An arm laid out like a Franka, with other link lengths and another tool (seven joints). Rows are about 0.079 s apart.
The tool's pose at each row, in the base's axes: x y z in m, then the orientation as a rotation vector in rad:
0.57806, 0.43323, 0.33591, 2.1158, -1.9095, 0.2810
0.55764, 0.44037, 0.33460, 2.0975, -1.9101, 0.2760
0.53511, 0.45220, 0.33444, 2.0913, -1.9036, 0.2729
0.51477, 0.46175, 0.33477, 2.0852, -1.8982, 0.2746
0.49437, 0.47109, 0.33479, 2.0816, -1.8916, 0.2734
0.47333, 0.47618, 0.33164, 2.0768, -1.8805, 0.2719
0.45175, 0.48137, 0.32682, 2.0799, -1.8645, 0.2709
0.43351, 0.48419, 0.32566, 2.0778, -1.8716, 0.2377
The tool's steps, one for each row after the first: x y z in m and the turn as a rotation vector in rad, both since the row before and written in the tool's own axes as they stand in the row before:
-0.00936, 0.01954, -0.00030, -0.0132, 0.0068, 0.0070
-0.01345, 0.02144, -0.00266, -0.0077, 0.0051, -0.0015
-0.01095, 0.01948, -0.00237, -0.0047, 0.0066, -0.0004
-0.01086, 0.01954, -0.00198, -0.0052, 0.0046, -0.0024
-0.00810, 0.02015, 0.00258, -0.0078, 0.0074, -0.0046
-0.00896, 0.02044, 0.00423, -0.0046, 0.0061, -0.0105
-0.00528, 0.01766, 0.00148, -0.0159, -0.0178, 0.0007

